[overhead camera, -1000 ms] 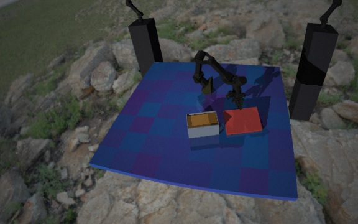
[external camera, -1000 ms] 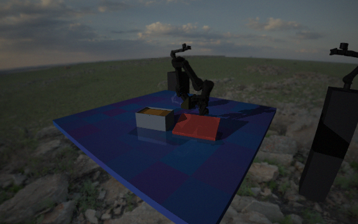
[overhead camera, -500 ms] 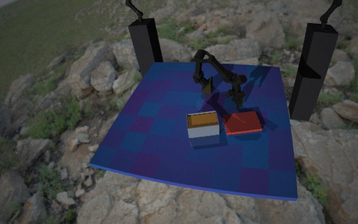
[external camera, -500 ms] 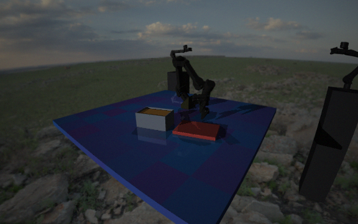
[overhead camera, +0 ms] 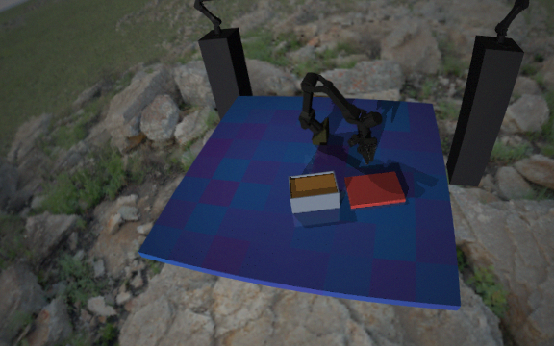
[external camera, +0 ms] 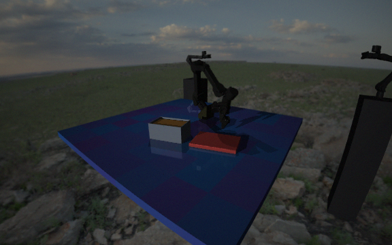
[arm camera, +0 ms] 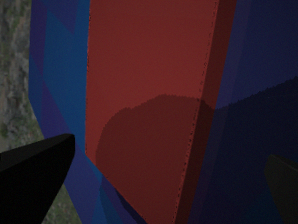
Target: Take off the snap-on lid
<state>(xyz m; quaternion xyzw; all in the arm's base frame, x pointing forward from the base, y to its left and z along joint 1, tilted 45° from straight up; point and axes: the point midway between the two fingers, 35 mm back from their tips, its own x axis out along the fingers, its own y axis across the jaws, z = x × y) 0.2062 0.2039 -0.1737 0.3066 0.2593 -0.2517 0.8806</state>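
Right now the red lid is 110 mm ahead of my gripper tip, 30 mm to the left of it and 50 mm below it. From my gripper tip the other things lie so: storage box 190 mm ahead, 230 mm to the right, 20 mm below.
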